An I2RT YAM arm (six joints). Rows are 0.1 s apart.
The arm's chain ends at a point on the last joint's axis. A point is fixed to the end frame.
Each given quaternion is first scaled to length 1.
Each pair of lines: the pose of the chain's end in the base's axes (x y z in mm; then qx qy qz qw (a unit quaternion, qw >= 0)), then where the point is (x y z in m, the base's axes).
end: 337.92 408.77 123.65 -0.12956 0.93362 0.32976 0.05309
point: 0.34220 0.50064 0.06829
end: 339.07 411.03 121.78 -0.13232 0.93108 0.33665 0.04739
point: 0.34183 0.50364 0.06756
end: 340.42 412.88 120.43 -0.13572 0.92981 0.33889 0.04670
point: 0.34253 0.50575 0.06663
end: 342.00 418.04 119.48 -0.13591 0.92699 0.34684 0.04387
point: 0.34338 0.51176 0.06716
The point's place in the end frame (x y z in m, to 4 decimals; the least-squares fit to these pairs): -0.0129 0.0343 0.1009
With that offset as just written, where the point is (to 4 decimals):
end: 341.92 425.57 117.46 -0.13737 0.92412 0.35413 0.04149
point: 0.3425 0.5201 0.0665
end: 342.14 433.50 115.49 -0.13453 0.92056 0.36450 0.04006
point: 0.3426 0.5291 0.0666
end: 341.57 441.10 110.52 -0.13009 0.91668 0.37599 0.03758
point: 0.3419 0.5378 0.0639
